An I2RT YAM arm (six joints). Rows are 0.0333 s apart.
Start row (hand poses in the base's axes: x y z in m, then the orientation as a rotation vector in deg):
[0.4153, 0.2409, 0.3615, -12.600, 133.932, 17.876]
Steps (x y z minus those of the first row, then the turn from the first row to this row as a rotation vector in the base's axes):
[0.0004, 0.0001, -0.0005, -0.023, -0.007, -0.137]
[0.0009, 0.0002, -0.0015, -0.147, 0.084, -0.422]
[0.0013, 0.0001, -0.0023, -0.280, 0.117, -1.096]
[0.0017, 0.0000, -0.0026, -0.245, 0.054, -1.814]
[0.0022, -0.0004, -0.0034, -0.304, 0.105, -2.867]
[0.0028, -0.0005, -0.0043, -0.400, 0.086, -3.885]
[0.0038, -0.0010, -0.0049, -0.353, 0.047, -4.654]
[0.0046, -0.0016, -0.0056, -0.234, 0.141, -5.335]
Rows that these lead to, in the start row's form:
[0.4157, 0.2410, 0.3610, -12.451, 133.936, 17.781]
[0.4162, 0.2411, 0.3600, -12.166, 134.062, 17.513]
[0.4166, 0.2410, 0.3592, -11.435, 134.146, 17.032]
[0.4170, 0.2409, 0.3589, -10.582, 134.098, 16.709]
[0.4175, 0.2405, 0.3581, -9.367, 134.184, 16.131]
[0.4181, 0.2404, 0.3572, -8.221, 134.199, 15.514]
[0.4191, 0.2399, 0.3566, -7.301, 134.157, 15.183]
[0.4199, 0.2393, 0.3559, -6.432, 134.226, 15.000]

